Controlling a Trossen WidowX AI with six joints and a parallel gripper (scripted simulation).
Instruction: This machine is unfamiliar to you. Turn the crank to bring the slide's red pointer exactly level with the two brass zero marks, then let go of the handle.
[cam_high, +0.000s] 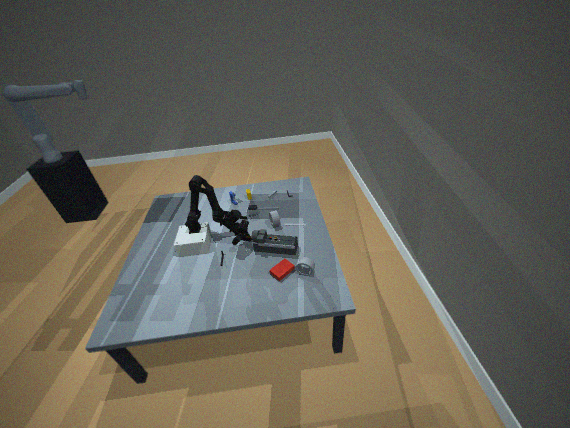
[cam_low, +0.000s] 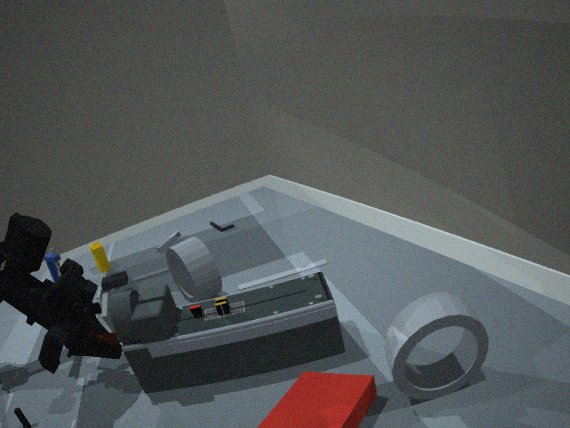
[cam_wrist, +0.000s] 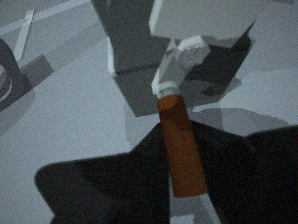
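Right now my gripper tip is 120 mm short of the red pointer, 50 mm to the left of it and 50 mm below it. The rest, counted from my gripper tip: brown handle 30 mm above, 20 mm behind, 10 mm to the left; yellow block 540 mm to the left, 30 mm behind, 10 mm below; blue clamp 490 mm to the left, 140 mm behind, 20 mm above.
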